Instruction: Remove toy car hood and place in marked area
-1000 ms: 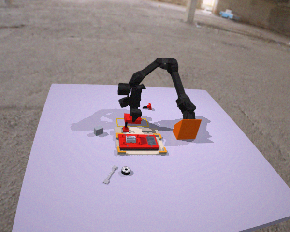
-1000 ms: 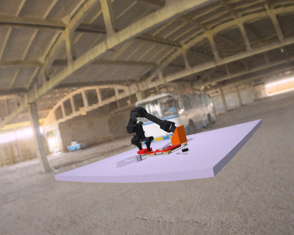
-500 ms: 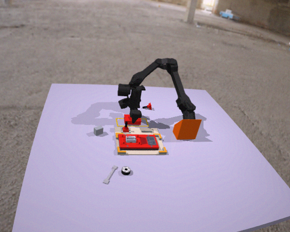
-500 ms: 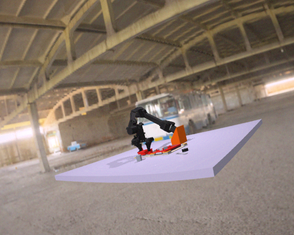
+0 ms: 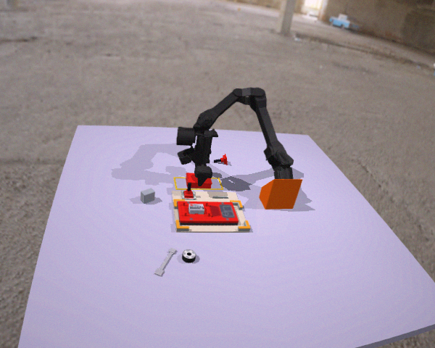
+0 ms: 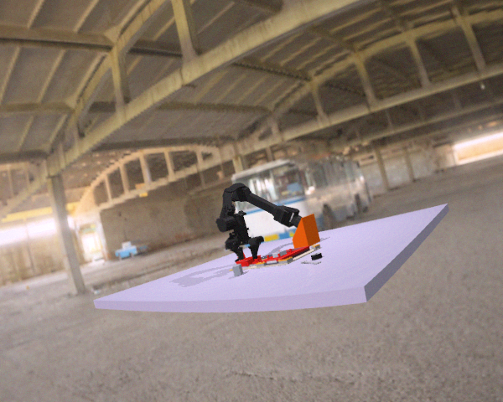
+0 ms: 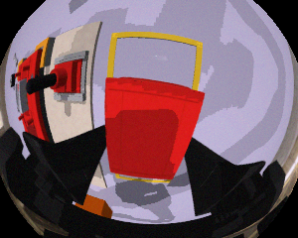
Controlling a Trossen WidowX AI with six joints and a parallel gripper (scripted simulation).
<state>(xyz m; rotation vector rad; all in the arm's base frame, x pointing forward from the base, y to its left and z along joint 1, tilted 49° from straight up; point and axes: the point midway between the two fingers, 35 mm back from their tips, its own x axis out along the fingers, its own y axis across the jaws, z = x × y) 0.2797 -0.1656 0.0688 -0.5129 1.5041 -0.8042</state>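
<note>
The red hood lies right at my gripper tip. The rest, counted from my gripper tip: grey wrench: 210 mm ahead, 400 mm to the left, 10 mm below; then black wheel: 140 mm ahead, 390 mm to the left.
</note>
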